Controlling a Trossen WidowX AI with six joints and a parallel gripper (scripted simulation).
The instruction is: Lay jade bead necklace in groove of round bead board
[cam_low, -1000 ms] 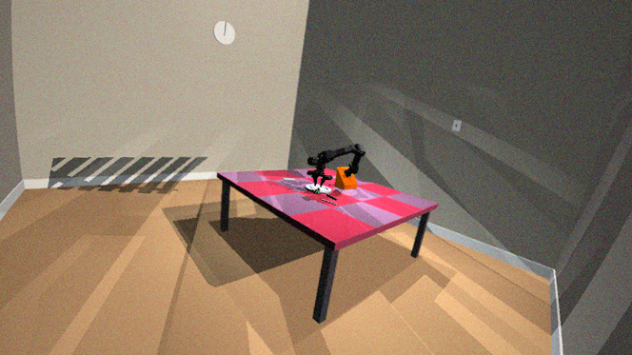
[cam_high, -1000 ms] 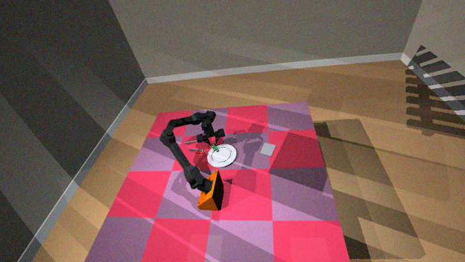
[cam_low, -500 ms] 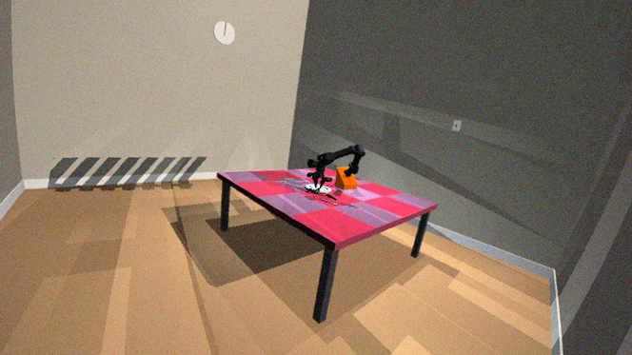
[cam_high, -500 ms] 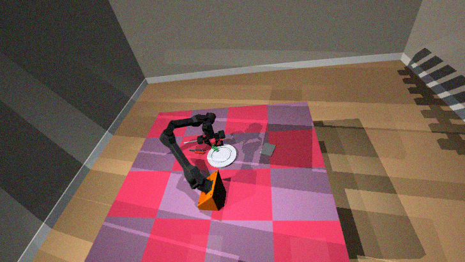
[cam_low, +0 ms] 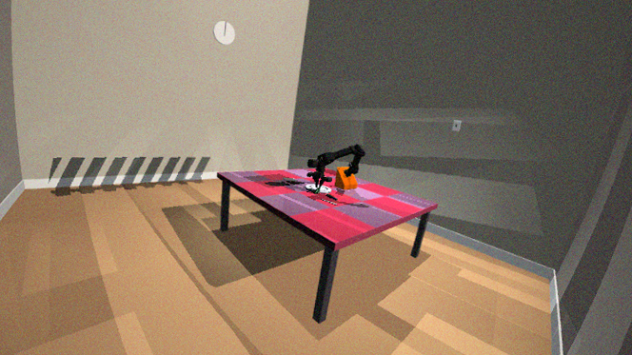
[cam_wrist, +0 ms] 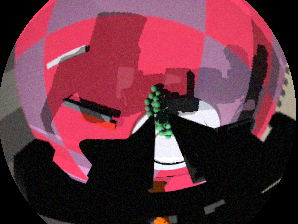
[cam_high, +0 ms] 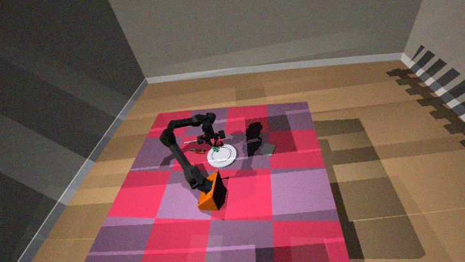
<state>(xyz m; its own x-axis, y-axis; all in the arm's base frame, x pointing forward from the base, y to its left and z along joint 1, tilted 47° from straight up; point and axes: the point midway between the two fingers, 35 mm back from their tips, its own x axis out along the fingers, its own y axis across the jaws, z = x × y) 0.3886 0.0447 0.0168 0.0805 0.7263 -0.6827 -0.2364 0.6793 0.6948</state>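
My gripper tip is 70 mm past the round white bead board, 60 mm to the left of it and 20 mm above it. Round my gripper tip: red-handled tool (120 mm to the left, 30 mm below, 20 mm behind); then flat grey pad (370 mm to the right, 40 mm behind, 30 mm below); then thin white rod (190 mm to the left, 80 mm ahead, 30 mm below).
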